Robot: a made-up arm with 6 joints. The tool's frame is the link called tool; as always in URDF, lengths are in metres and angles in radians. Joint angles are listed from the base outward. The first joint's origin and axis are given. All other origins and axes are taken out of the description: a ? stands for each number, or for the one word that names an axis. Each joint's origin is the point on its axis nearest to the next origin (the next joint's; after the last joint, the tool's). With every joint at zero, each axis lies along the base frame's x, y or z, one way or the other. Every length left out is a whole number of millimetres.
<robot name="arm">
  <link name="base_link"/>
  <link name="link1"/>
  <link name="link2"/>
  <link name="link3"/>
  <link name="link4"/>
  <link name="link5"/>
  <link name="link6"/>
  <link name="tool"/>
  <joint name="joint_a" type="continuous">
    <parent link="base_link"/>
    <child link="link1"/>
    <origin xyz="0 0 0.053"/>
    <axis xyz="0 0 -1"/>
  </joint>
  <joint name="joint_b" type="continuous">
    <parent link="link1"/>
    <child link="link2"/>
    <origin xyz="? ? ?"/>
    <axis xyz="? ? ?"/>
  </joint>
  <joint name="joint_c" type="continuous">
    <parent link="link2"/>
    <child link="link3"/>
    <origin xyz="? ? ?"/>
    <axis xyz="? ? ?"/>
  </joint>
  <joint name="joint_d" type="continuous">
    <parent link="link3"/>
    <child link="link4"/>
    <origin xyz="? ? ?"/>
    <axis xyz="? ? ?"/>
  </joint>
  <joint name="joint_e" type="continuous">
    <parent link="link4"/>
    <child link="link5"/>
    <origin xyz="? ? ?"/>
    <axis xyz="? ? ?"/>
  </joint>
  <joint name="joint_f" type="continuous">
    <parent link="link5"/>
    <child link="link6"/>
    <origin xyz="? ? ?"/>
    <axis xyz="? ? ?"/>
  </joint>
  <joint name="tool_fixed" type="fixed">
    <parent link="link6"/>
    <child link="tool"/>
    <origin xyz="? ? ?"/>
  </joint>
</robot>
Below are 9 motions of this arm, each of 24 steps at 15 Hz.
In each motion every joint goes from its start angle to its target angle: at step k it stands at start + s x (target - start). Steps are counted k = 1, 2, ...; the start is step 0. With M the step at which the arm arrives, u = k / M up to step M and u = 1 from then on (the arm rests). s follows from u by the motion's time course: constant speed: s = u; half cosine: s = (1 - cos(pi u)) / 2; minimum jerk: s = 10 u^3 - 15 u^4 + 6 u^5.
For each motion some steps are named. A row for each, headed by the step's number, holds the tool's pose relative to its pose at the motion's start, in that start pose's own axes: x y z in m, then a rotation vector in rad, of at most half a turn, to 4 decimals.
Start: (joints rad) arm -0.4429 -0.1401 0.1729 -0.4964 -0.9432 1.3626
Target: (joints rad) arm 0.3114 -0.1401 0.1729 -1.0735 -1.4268 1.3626
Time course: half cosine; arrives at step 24
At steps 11, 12, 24:
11: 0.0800 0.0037 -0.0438 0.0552 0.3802 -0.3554
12: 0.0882 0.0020 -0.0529 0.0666 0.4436 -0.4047
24: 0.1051 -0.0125 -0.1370 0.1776 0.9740 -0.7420

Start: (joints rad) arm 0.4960 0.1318 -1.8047 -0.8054 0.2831 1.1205
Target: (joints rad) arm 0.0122 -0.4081 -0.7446 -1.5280 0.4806 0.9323
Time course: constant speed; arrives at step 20
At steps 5, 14, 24:
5: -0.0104 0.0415 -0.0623 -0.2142 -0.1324 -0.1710
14: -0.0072 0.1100 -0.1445 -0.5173 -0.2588 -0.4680
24: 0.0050 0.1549 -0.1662 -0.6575 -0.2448 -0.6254

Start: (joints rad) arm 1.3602 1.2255 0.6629 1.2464 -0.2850 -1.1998
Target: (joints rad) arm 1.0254 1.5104 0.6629 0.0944 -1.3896 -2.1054
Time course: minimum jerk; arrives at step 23
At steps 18, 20, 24:
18: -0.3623 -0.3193 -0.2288 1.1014 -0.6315 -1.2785
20: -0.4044 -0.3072 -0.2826 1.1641 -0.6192 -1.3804
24: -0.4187 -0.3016 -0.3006 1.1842 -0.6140 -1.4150

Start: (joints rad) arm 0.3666 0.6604 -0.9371 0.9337 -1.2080 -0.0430
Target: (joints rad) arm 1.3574 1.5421 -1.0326 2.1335 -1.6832 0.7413
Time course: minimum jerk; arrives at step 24
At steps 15, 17, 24:
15: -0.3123 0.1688 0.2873 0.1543 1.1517 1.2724
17: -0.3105 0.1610 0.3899 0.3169 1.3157 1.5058
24: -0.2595 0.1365 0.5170 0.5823 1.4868 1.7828

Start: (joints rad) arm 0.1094 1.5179 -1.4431 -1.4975 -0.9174 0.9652
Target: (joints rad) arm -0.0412 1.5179 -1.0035 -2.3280 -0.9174 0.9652
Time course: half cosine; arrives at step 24
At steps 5, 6, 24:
5: 0.0055 -0.0129 -0.0062 -0.0735 0.0033 -0.0826
6: 0.0075 -0.0189 -0.0087 -0.1048 0.0043 -0.1164
24: 0.0047 -0.1968 -0.0175 -0.7949 -0.0154 -0.7013

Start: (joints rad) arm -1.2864 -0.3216 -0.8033 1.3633 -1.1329 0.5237
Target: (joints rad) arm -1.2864 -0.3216 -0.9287 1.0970 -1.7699 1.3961
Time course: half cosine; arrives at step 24
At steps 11, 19, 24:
11: -0.0388 0.1401 -0.0294 -0.2811 0.1796 0.2689
19: -0.1094 0.2481 -0.1090 -0.4743 0.4949 0.5173
24: -0.1286 0.2664 -0.1270 -0.4981 0.5789 0.5653

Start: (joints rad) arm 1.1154 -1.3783 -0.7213 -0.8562 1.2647 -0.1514
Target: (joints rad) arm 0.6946 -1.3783 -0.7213 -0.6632 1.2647 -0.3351
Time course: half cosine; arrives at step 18
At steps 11, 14, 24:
11: -0.0164 -0.0640 -0.0283 -0.1637 0.2436 -0.3637
14: -0.0287 -0.0812 -0.0295 -0.2267 0.3134 -0.4780
24: -0.0364 -0.0895 -0.0283 -0.2638 0.3503 -0.5408

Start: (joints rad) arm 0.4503 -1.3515 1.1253 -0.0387 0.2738 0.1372
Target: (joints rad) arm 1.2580 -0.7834 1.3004 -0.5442 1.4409 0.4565
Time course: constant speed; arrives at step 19
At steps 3, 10, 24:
3: -0.0276 -0.0136 -0.0682 0.3028 -0.0805 -0.0147
10: -0.1043 0.0148 -0.1896 0.9197 -0.3957 -0.1123
24: -0.2096 0.1194 -0.2563 1.3956 -1.0631 -0.3294

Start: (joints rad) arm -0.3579 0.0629 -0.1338 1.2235 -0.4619 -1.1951
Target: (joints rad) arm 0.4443 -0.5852 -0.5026 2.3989 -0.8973 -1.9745
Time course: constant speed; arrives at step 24
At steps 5, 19, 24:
5: 0.0991 0.0605 0.0172 -0.3122 0.0993 0.0249
19: 0.3077 0.5721 -0.1962 -0.8586 0.1032 0.4709
24: 0.2522 0.8237 -0.3262 -0.8732 0.0284 0.7106

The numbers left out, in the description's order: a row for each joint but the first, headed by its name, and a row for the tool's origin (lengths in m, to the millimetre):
joint_b: xyz -0.002 0.151 0, axis 0 -1 0
joint_c: xyz 0.108 0 0.204, axis 0 0 -1
joint_d: xyz 0.037 -0.408 0, axis 0 1 0
joint_e: xyz -0.334 0 -0.097, axis 1 0 0
joint_f: xyz 0 -0.304 0.069, axis 0 0 1
tool: xyz 0.398 0.099 0

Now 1 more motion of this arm.
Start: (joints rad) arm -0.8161 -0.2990 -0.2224 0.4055 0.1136 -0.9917
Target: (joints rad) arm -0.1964 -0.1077 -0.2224 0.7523 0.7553 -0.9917
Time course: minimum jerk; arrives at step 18
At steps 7, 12, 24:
7: -0.0764 -0.1300 -0.1990 0.1601 0.2559 -0.1492
12: -0.3304 -0.2279 -0.5063 0.4772 0.6556 -0.3917
24: -0.4710 -0.2163 -0.6117 0.6322 0.8160 -0.4931

